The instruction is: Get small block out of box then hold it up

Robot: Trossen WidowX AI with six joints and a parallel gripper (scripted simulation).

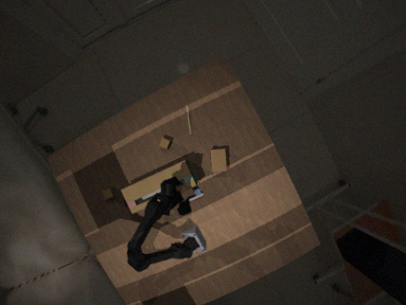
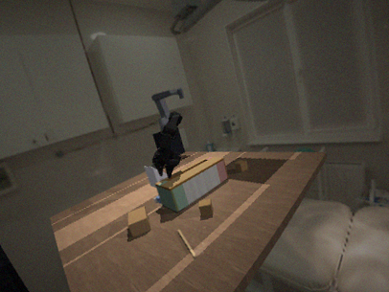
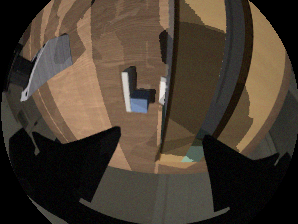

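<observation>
Now: the blue block 5 cm behind my gripper tip, 4 cm to the right of it and 12 cm below it. Round my gripper tip: tan block (4 cm ahead, 23 cm to the right, 10 cm below); then long tan box (5 cm ahead, 12 cm to the left, 7 cm below); then thin stick (33 cm ahead, 20 cm to the right, 13 cm below).
</observation>
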